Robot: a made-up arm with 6 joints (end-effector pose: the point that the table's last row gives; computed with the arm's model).
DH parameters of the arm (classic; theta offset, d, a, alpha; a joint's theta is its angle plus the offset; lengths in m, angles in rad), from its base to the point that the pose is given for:
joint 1: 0 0.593 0.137 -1.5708
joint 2: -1.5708 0 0.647 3.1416
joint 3: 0 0 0.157 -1.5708
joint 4: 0 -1.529 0 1.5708
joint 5: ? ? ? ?
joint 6: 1.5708 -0.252 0 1.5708
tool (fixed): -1.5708 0 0 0
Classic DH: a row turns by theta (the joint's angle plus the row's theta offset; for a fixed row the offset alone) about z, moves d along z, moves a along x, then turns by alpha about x.
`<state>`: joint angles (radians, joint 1 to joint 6).
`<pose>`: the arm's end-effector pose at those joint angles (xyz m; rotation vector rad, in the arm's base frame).
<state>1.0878 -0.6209 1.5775 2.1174 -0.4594 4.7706</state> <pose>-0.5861 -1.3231 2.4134 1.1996 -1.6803 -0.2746</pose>
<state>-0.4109 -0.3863 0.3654 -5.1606 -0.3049 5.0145</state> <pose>0.9821 -0.5023 2.4913 0.1103 -0.6793 -0.6092</pose>
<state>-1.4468 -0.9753 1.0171 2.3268 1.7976 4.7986</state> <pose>0.0548 1.0052 2.3040 -1.9003 0.5988 -0.4952</pose>
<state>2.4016 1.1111 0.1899 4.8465 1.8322 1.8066</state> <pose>-1.1320 1.3603 -0.1710 -0.9543 -0.6698 0.5240</pose>
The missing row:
joint 5: 0 0 0 -1.5708
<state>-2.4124 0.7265 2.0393 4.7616 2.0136 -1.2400</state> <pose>-0.7233 -0.3412 2.4935 -1.5238 -2.1654 1.4641</pose>
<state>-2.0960 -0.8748 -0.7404 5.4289 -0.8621 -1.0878</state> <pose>-0.5340 -1.2093 1.2657 1.8967 -1.2434 -1.2567</pose>
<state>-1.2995 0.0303 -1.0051 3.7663 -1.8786 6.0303</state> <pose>0.4570 -1.1187 0.1698 2.5911 -0.6993 0.9254</pose>
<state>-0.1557 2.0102 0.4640 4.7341 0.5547 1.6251</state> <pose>0.8935 -0.2746 -1.4210 -0.3703 1.5538 -0.5031</pose>
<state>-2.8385 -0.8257 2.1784 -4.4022 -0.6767 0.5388</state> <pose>1.9364 0.7630 1.0649 0.6104 0.4037 0.8747</pose>
